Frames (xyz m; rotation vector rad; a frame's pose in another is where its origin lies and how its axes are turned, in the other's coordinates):
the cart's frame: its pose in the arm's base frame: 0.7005 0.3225 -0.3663 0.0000 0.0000 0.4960
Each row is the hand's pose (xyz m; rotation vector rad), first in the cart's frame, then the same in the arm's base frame.
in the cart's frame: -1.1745 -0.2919 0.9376 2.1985 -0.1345 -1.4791
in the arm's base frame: -0.1935 -0.4932 0.5713 2.0335 0.3845 -1.1947
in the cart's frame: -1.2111 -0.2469 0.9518 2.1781 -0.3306 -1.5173
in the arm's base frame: -0.2472 -0.4710 0.5855 2.0562 0.2008 -1.2330
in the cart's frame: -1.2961 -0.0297 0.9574 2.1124 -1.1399 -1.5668
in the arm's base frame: -0.4253 -0.3204 0.5911 2.1722 -0.5474 -1.3266
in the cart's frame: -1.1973 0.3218 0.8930 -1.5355 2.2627 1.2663
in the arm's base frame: -0.5057 0.0357 0.5267 2.0728 -1.8422 -1.2930
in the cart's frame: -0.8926 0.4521 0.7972 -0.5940 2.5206 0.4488
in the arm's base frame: -0.2997 0.2953 0.4309 -1.2252 2.3567 0.6199
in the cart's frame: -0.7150 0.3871 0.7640 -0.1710 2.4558 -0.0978
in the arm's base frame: -0.1126 0.3227 0.3977 -0.7690 2.3398 0.1185
